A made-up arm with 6 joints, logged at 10 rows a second.
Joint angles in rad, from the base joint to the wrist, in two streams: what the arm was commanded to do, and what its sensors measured. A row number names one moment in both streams.
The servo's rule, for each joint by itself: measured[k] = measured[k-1] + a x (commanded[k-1-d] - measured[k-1]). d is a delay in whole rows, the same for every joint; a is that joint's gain. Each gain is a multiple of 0.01, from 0.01 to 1. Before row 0 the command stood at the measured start. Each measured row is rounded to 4 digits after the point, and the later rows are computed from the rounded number. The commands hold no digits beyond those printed.
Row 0, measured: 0.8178, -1.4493, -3.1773, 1.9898, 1.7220, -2.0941
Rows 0 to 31, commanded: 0.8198, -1.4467, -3.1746, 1.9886, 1.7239, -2.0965; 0.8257, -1.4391, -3.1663, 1.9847, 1.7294, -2.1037; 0.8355, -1.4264, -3.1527, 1.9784, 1.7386, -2.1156; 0.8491, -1.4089, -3.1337, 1.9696, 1.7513, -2.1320; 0.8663, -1.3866, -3.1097, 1.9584, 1.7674, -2.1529; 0.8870, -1.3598, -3.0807, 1.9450, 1.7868, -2.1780; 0.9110, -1.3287, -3.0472, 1.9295, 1.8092, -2.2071; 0.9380, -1.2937, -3.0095, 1.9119, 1.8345, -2.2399; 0.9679, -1.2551, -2.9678, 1.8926, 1.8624, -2.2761; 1.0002, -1.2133, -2.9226, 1.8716, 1.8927, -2.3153; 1.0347, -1.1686, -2.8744, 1.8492, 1.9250, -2.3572; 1.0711, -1.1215, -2.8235, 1.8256, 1.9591, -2.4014; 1.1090, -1.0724, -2.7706, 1.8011, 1.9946, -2.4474; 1.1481, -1.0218, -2.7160, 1.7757, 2.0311, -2.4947; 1.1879, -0.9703, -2.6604, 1.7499, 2.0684, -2.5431; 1.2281, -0.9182, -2.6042, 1.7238, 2.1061, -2.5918; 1.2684, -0.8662, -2.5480, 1.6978, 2.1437, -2.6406; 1.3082, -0.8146, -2.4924, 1.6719, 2.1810, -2.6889; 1.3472, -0.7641, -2.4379, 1.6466, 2.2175, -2.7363; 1.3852, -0.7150, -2.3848, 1.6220, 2.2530, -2.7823; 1.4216, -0.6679, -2.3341, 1.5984, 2.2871, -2.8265; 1.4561, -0.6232, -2.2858, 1.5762, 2.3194, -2.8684; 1.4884, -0.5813, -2.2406, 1.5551, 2.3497, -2.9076; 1.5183, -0.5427, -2.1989, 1.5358, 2.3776, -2.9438; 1.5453, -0.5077, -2.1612, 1.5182, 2.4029, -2.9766; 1.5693, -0.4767, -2.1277, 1.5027, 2.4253, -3.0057; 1.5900, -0.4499, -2.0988, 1.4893, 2.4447, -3.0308; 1.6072, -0.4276, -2.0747, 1.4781, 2.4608, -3.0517; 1.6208, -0.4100, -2.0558, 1.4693, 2.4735, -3.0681; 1.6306, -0.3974, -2.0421, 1.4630, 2.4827, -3.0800; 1.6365, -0.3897, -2.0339, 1.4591, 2.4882, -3.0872; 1.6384, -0.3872, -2.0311, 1.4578, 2.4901, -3.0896
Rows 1 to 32, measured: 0.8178, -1.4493, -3.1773, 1.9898, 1.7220, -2.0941; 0.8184, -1.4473, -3.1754, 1.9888, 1.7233, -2.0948; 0.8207, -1.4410, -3.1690, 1.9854, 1.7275, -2.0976; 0.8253, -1.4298, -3.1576, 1.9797, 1.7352, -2.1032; 0.8327, -1.4137, -3.1409, 1.9714, 1.7463, -2.1121; 0.8431, -1.3928, -3.1191, 1.9607, 1.7609, -2.1247; 0.8567, -1.3674, -3.0922, 1.9478, 1.7788, -2.1412; 0.8735, -1.3376, -3.0607, 1.9328, 1.7998, -2.1616; 0.8935, -1.3038, -3.0249, 1.9157, 1.8237, -2.1859; 0.9166, -1.2663, -2.9849, 1.8968, 1.8504, -2.2139; 0.9425, -1.2255, -2.9413, 1.8761, 1.8796, -2.2453; 0.9711, -1.1817, -2.8945, 1.8540, 1.9109, -2.2800; 1.0021, -1.1353, -2.8448, 1.8307, 1.9442, -2.3176; 1.0352, -1.0869, -2.7929, 1.8064, 1.9790, -2.3578; 1.0702, -1.0368, -2.7391, 1.7812, 2.0149, -2.4002; 1.1067, -0.9856, -2.6840, 1.7555, 2.0518, -2.4445; 1.1443, -0.9337, -2.6281, 1.7295, 2.0893, -2.4902; 1.1828, -0.8817, -2.5720, 1.7035, 2.1268, -2.5368; 1.2217, -0.8300, -2.5163, 1.6776, 2.1642, -2.5840; 1.2606, -0.7793, -2.4614, 1.6522, 2.2010, -2.6312; 1.2992, -0.7298, -2.4078, 1.6274, 2.2369, -2.6780; 1.3371, -0.6821, -2.3562, 1.6036, 2.2715, -2.7240; 1.3740, -0.6367, -2.3069, 1.5811, 2.3046, -2.7688; 1.4095, -0.5940, -2.2605, 1.5598, 2.3357, -2.8118; 1.4432, -0.5545, -2.2174, 1.5401, 2.3646, -2.8527; 1.4749, -0.5185, -2.1781, 1.5221, 2.3910, -2.8911; 1.5042, -0.4863, -2.1428, 1.5062, 2.4147, -2.9266; 1.5308, -0.4583, -2.1120, 1.4923, 2.4354, -2.9589; 1.5545, -0.4347, -2.0859, 1.4807, 2.4529, -2.9877; 1.5751, -0.4157, -2.0648, 1.4714, 2.4671, -3.0126; 1.5923, -0.4016, -2.0489, 1.4645, 2.4779, -3.0335; 1.6060, -0.3924, -2.0384, 1.4601, 2.4850, -3.0501
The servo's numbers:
d 1
a 0.31 0.77 0.70 0.82 0.69 0.31

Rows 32 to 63, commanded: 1.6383, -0.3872, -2.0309, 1.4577, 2.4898, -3.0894; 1.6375, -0.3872, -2.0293, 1.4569, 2.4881, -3.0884; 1.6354, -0.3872, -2.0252, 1.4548, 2.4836, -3.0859; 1.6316, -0.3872, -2.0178, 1.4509, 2.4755, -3.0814; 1.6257, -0.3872, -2.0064, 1.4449, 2.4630, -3.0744; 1.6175, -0.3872, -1.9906, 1.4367, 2.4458, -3.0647; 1.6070, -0.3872, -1.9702, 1.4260, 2.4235, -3.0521; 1.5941, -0.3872, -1.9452, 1.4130, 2.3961, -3.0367; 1.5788, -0.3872, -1.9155, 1.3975, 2.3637, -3.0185; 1.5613, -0.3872, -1.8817, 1.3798, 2.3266, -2.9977; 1.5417, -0.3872, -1.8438, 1.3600, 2.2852, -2.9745; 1.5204, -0.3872, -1.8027, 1.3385, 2.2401, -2.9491; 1.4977, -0.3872, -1.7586, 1.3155, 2.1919, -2.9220; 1.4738, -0.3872, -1.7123, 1.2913, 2.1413, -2.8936; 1.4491, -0.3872, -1.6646, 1.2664, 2.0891, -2.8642; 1.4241, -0.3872, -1.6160, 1.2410, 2.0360, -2.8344; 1.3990, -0.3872, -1.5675, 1.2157, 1.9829, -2.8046; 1.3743, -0.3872, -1.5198, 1.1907, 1.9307, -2.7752; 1.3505, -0.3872, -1.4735, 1.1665, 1.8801, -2.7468; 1.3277, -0.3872, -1.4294, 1.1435, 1.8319, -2.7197; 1.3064, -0.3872, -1.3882, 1.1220, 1.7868, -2.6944; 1.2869, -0.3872, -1.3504, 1.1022, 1.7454, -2.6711; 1.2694, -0.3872, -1.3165, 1.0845, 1.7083, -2.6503; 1.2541, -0.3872, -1.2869, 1.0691, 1.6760, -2.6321; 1.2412, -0.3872, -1.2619, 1.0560, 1.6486, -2.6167; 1.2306, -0.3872, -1.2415, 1.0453, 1.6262, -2.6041; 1.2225, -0.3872, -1.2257, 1.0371, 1.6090, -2.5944; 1.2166, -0.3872, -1.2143, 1.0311, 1.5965, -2.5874; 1.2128, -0.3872, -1.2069, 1.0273, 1.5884, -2.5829; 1.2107, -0.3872, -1.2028, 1.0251, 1.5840, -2.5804; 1.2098, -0.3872, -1.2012, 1.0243, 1.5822, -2.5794; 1.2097, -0.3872, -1.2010, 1.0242, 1.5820, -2.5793
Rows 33 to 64, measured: 1.6160, -0.3884, -2.0333, 1.4582, 2.4885, -3.0623; 1.6229, -0.3875, -2.0316, 1.4578, 2.4894, -3.0707; 1.6274, -0.3873, -2.0300, 1.4571, 2.4885, -3.0762; 1.6299, -0.3872, -2.0266, 1.4552, 2.4851, -3.0792; 1.6304, -0.3872, -2.0204, 1.4517, 2.4785, -3.0799; 1.6289, -0.3872, -2.0106, 1.4461, 2.4678, -3.0782; 1.6254, -0.3872, -1.9966, 1.4384, 2.4526, -3.0740; 1.6197, -0.3872, -1.9781, 1.4282, 2.4325, -3.0672; 1.6118, -0.3872, -1.9551, 1.4157, 2.4074, -3.0577; 1.6016, -0.3872, -1.9274, 1.4008, 2.3772, -3.0455; 1.5891, -0.3872, -1.8954, 1.3836, 2.3423, -3.0307; 1.5744, -0.3872, -1.8593, 1.3642, 2.3029, -3.0133; 1.5577, -0.3872, -1.8197, 1.3431, 2.2596, -2.9934; 1.5391, -0.3872, -1.7769, 1.3205, 2.2129, -2.9713; 1.5189, -0.3872, -1.7317, 1.2966, 2.1635, -2.9472; 1.4973, -0.3872, -1.6847, 1.2718, 2.1122, -2.9215; 1.4746, -0.3872, -1.6366, 1.2465, 2.0596, -2.8945; 1.4512, -0.3872, -1.5882, 1.2212, 2.0067, -2.8666; 1.4274, -0.3872, -1.5403, 1.1962, 1.9543, -2.8383; 1.4036, -0.3872, -1.4935, 1.1718, 1.9031, -2.8099; 1.3801, -0.3872, -1.4486, 1.1486, 1.8540, -2.7819; 1.3573, -0.3872, -1.4063, 1.1268, 1.8076, -2.7548; 1.3355, -0.3872, -1.3672, 1.1066, 1.7647, -2.7289; 1.3150, -0.3872, -1.3317, 1.0885, 1.7258, -2.7045; 1.2961, -0.3872, -1.3003, 1.0726, 1.6914, -2.6821; 1.2791, -0.3872, -1.2734, 1.0590, 1.6619, -2.6618; 1.2641, -0.3872, -1.2511, 1.0478, 1.6373, -2.6439; 1.2512, -0.3872, -1.2333, 1.0390, 1.6178, -2.6286; 1.2405, -0.3872, -1.2200, 1.0325, 1.6031, -2.6158; 1.2319, -0.3872, -1.2108, 1.0282, 1.5930, -2.6056; 1.2253, -0.3872, -1.2052, 1.0257, 1.5868, -2.5978; 1.2205, -0.3872, -1.2024, 1.0246, 1.5836, -2.5921
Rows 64 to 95, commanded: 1.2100, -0.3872, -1.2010, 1.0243, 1.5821, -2.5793; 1.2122, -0.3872, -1.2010, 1.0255, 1.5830, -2.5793; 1.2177, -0.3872, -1.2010, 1.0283, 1.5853, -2.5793; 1.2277, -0.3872, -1.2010, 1.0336, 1.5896, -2.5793; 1.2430, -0.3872, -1.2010, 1.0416, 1.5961, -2.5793; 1.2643, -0.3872, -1.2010, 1.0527, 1.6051, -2.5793; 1.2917, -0.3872, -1.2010, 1.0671, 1.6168, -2.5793; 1.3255, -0.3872, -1.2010, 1.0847, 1.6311, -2.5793; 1.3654, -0.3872, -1.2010, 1.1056, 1.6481, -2.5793; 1.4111, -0.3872, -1.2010, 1.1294, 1.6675, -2.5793; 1.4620, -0.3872, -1.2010, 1.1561, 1.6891, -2.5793; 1.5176, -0.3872, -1.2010, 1.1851, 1.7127, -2.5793; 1.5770, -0.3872, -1.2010, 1.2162, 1.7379, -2.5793; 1.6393, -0.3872, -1.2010, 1.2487, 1.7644, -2.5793; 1.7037, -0.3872, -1.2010, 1.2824, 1.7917, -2.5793; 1.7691, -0.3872, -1.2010, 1.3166, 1.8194, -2.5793; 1.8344, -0.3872, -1.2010, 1.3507, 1.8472, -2.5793; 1.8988, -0.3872, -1.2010, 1.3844, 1.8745, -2.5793; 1.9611, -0.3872, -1.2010, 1.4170, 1.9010, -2.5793; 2.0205, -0.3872, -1.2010, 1.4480, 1.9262, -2.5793; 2.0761, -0.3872, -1.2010, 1.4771, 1.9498, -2.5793; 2.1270, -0.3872, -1.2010, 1.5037, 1.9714, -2.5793; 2.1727, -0.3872, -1.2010, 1.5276, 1.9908, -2.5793; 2.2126, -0.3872, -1.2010, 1.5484, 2.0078, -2.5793; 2.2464, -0.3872, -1.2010, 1.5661, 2.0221, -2.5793; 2.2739, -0.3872, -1.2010, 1.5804, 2.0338, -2.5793; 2.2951, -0.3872, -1.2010, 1.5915, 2.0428, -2.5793; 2.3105, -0.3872, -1.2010, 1.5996, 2.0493, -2.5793; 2.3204, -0.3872, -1.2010, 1.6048, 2.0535, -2.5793; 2.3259, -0.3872, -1.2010, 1.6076, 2.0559, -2.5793; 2.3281, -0.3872, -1.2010, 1.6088, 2.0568, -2.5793; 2.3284, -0.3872, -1.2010, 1.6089, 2.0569, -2.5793
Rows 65 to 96, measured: 1.2172, -0.3872, -1.2014, 1.0243, 1.5825, -2.5881; 1.2150, -0.3872, -1.2011, 1.0243, 1.5822, -2.5854; 1.2141, -0.3872, -1.2010, 1.0253, 1.5828, -2.5835; 1.2152, -0.3872, -1.2010, 1.0278, 1.5845, -2.5822; 1.2191, -0.3872, -1.2010, 1.0326, 1.5880, -2.5813; 1.2265, -0.3872, -1.2010, 1.0400, 1.5936, -2.5807; 1.2382, -0.3872, -1.2010, 1.0504, 1.6015, -2.5803; 1.2548, -0.3872, -1.2010, 1.0641, 1.6121, -2.5800; 1.2767, -0.3872, -1.2010, 1.0810, 1.6252, -2.5798; 1.3042, -0.3872, -1.2010, 1.1012, 1.6410, -2.5796; 1.3373, -0.3872, -1.2010, 1.1243, 1.6593, -2.5795; 1.3760, -0.3872, -1.2010, 1.1504, 1.6799, -2.5794; 1.4199, -0.3872, -1.2010, 1.1789, 1.7025, -2.5794; 1.4686, -0.3872, -1.2010, 1.2095, 1.7269, -2.5794; 1.5215, -0.3872, -1.2010, 1.2416, 1.7528, -2.5794; 1.5780, -0.3872, -1.2010, 1.2751, 1.7796, -2.5794; 1.6372, -0.3872, -1.2010, 1.3091, 1.8071, -2.5794; 1.6983, -0.3872, -1.2010, 1.3432, 1.8348, -2.5794; 1.7605, -0.3872, -1.2010, 1.3770, 1.8622, -2.5794; 1.8227, -0.3872, -1.2010, 1.4098, 1.8890, -2.5794; 1.8840, -0.3872, -1.2010, 1.4411, 1.9147, -2.5794; 1.9436, -0.3872, -1.2010, 1.4706, 1.9389, -2.5794; 2.0005, -0.3872, -1.2010, 1.4977, 1.9613, -2.5794; 2.0539, -0.3872, -1.2010, 1.5222, 1.9817, -2.5794; 2.1031, -0.3872, -1.2010, 1.5437, 1.9997, -2.5794; 2.1475, -0.3872, -1.2010, 1.5621, 2.0152, -2.5794; 2.1867, -0.3872, -1.2010, 1.5771, 2.0280, -2.5794; 2.2203, -0.3872, -1.2010, 1.5889, 2.0382, -2.5794; 2.2483, -0.3872, -1.2010, 1.5977, 2.0459, -2.5794; 2.2707, -0.3872, -1.2010, 1.6035, 2.0511, -2.5794; 2.2878, -0.3872, -1.2010, 1.6069, 2.0544, -2.5794; 2.3003, -0.3872, -1.2010, 1.6085, 2.0561, -2.5794
